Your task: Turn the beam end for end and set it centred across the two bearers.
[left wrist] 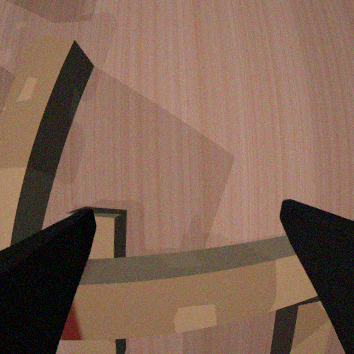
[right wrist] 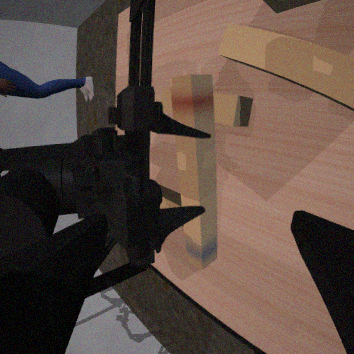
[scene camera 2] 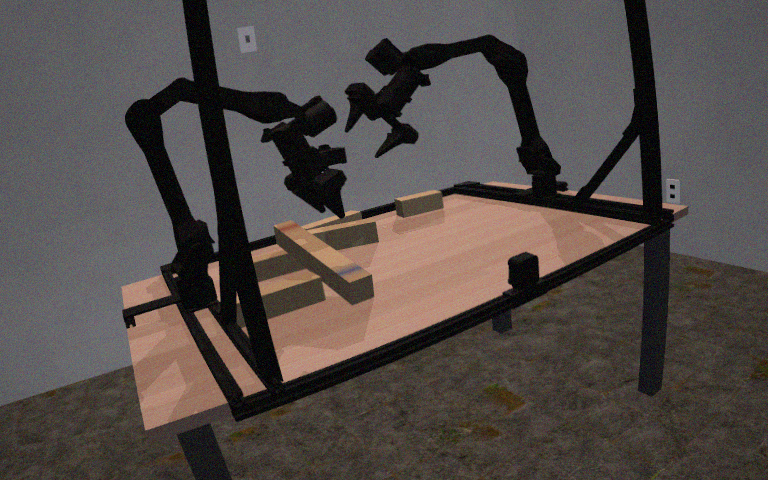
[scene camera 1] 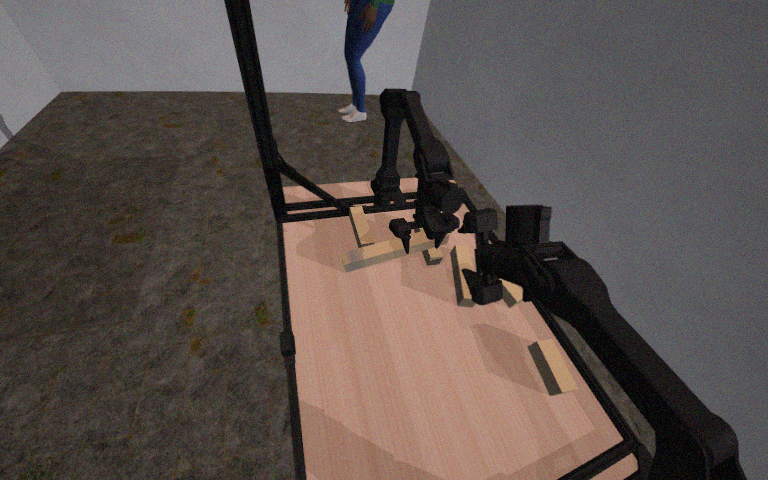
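Where they show: left gripper, fingertip midpoint: [left wrist: 188,214] [right wrist: 206,173] [scene camera 2: 333,214] [scene camera 1: 421,250]; right gripper, fingertip midpoint: [right wrist: 201,222] [scene camera 2: 361,144] [scene camera 1: 461,250]; left arm's base, origin of the base link: [scene camera 2: 199,304] [scene camera 1: 381,201]; right arm's base, origin of the base link: [scene camera 2: 545,196].
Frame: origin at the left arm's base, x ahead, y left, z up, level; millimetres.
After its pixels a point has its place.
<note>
The beam [scene camera 1: 376,254] {x 266, y -99, z 41 mm} [scene camera 2: 322,257] {x 236, y -83, z 43 mm} [left wrist: 145,302] {x 250, y 44, z 64 mm} [right wrist: 206,165] {x 268, y 9, z 37 mm} is a long pale wooden bar with a red band near one end and a blue band near the other. It lies crosswise over two shorter wooden bearers [scene camera 1: 358,225] {x 129, y -121, z 25 mm} [scene camera 2: 294,294] {x 153, y -131, z 9 mm} [right wrist: 227,107] {x 288, y 98, z 25 mm}; its blue end is nearer the front in scene camera 2. My left gripper [scene camera 1: 421,249] {x 313, y 16, z 93 mm} [scene camera 2: 332,213] {x 313, y 16, z 93 mm} [left wrist: 188,214] {x 313, y 16, z 93 mm} is open and empty, low above the beam, its fingertips spread along the beam's length. My right gripper [scene camera 2: 362,144] {x 414, y 39, z 219 mm} is open and empty, higher up and off to the right. The left fingers partly cover the beam.
Other wooden blocks lie near the far edge in scene camera 2: a long block [scene camera 1: 461,277] {x 390, y 134, z 31 mm} [scene camera 2: 356,234] {x 408, y 124, z 9 mm} [right wrist: 290,56] {x 376, y 162, z 31 mm}, a block [scene camera 1: 512,293] {x 474, y 273, z 25 mm} close behind it, and a separate block [scene camera 1: 555,365] {x 683, y 261, z 28 mm} [scene camera 2: 419,204] {x 667, y 244, z 7 mm} farther right. A black frame [scene camera 2: 396,350] {x 202, y -380, z -26 mm} borders the table.
</note>
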